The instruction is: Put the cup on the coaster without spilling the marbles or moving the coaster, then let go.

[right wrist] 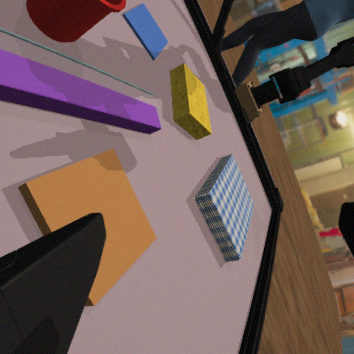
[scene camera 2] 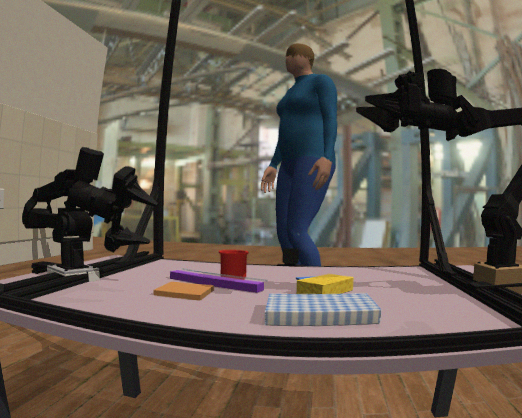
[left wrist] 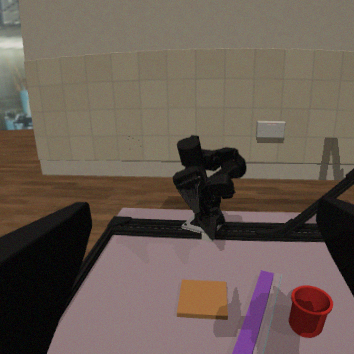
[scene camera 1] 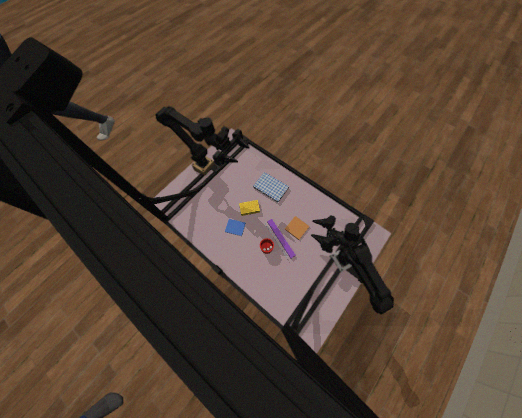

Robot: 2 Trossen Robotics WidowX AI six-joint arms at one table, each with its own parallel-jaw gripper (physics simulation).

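Places are measured from the left arm's base along level axes (x ahead, y left, z up), in centimetres.
Pixels of known places: left gripper, fingertip midpoint: point(scene camera 2: 360, 104) point(left wrist: 205, 211) point(scene camera 1: 243, 154); right gripper, fingertip midpoint: point(right wrist: 222, 219) point(scene camera 2: 153, 224) point(left wrist: 205, 226) point(scene camera 1: 311, 227); left arm's base, link origin: point(right wrist: 254, 97) point(scene camera 2: 501, 264) point(scene camera 1: 202, 162); right arm's base, link origin: point(scene camera 2: 72, 266) point(scene camera 1: 343, 259).
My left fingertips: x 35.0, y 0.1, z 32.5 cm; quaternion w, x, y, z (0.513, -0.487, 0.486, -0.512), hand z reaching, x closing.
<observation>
Ahead of a thing's pixels: the offset from my left fingertips to its top centre. "spot": to the spot under its first point.
A red cup {dx +26.6, dy -22.1, dz -31.5 cm} point(scene camera 1: 266, 245) point(scene camera 2: 233, 264) point(left wrist: 309, 315) point(right wrist: 60, 20) stands upright on the table, with pale marbles inside. A flat orange square {spot: dx +35.0, dy -3.6, dz -37.2 cm} point(scene camera 1: 297, 228) point(scene camera 2: 183, 290) point(left wrist: 202, 298) point(right wrist: 120, 220) lies across the purple bar from it. A thinner blue square {spot: dx +5.4, dy -21.9, dz -38.0 cm} point(scene camera 1: 235, 227) point(right wrist: 146, 31) lies on the cup's other side; which square is the coaster I cannot tell. My left gripper point(scene camera 1: 242, 153) point(scene camera 2: 362, 103) is open, empty and high, far from the cup. My right gripper point(scene camera 1: 313, 228) point(scene camera 2: 152, 223) is open and empty, above the table near the orange square.
A purple bar {dx +29.8, dy -14.1, dz -36.3 cm} point(scene camera 1: 281, 239) point(scene camera 2: 216, 281) point(left wrist: 254, 312) point(right wrist: 75, 95) lies between cup and orange square, with a thin clear piece along its cup side. A yellow block {dx +5.6, dy -7.9, dz -35.4 cm} point(scene camera 1: 249, 207) point(scene camera 2: 325, 284) point(right wrist: 190, 102) and a blue-checked block {dx +8.6, dy +10.6, dz -35.9 cm} point(scene camera 1: 271, 187) point(scene camera 2: 322, 309) lie nearby. Black rails edge the table.
</observation>
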